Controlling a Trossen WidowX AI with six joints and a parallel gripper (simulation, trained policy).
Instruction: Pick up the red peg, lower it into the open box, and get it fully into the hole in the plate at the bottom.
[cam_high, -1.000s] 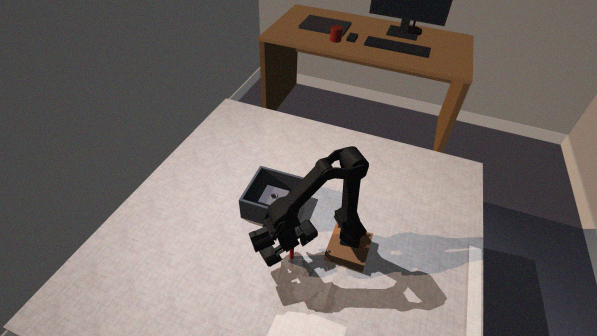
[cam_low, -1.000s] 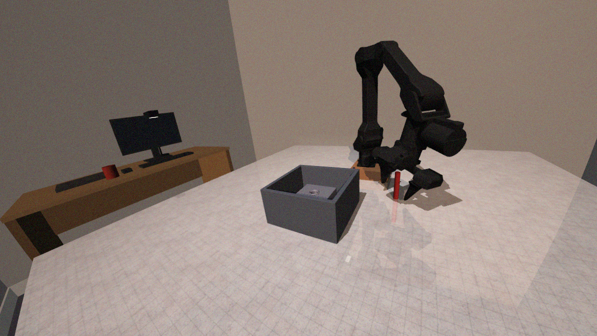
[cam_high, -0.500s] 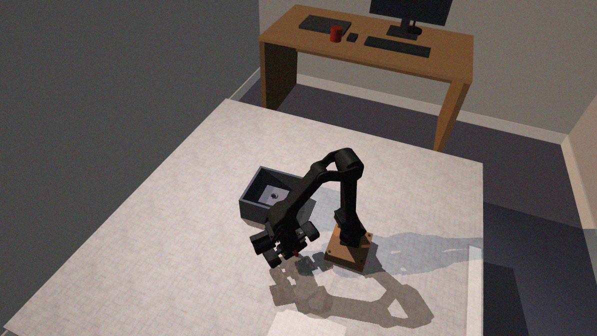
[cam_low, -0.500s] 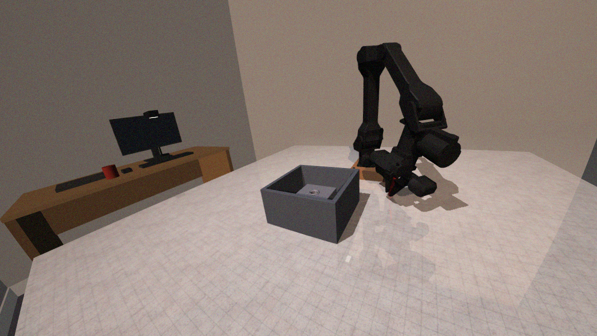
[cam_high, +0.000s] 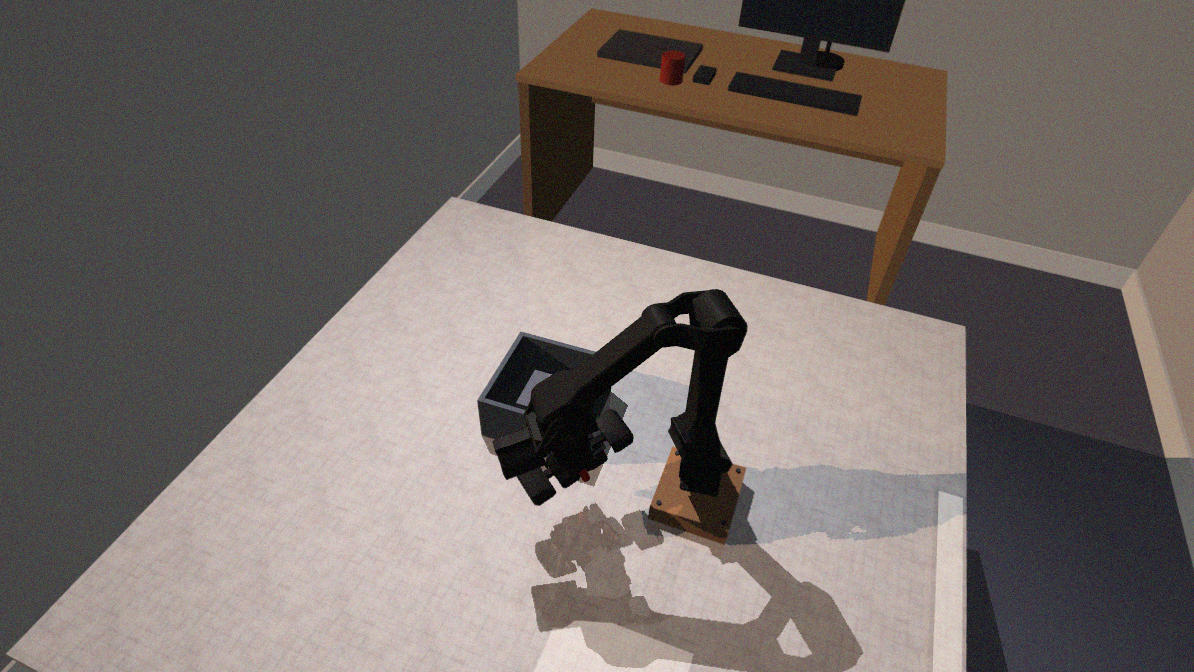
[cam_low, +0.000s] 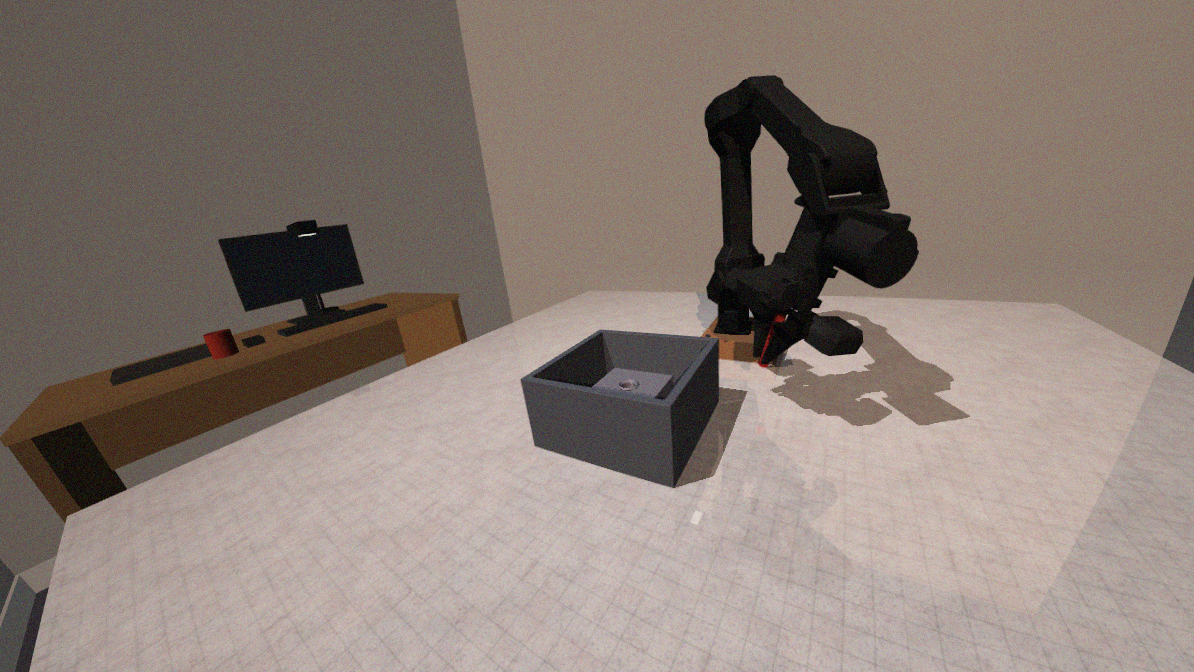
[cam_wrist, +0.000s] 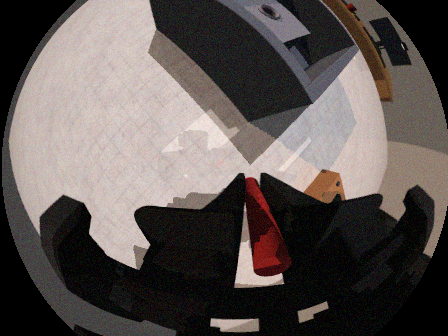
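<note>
Right now my gripper tip is 150 mm to the left of the light grey plate, 110 mm short of it and 10 mm above it. Also, from my gripper tip: red peg: 30 mm above, 10 mm to the left; dark grey box: 150 mm to the right, 110 mm ahead, 30 mm below.
</note>
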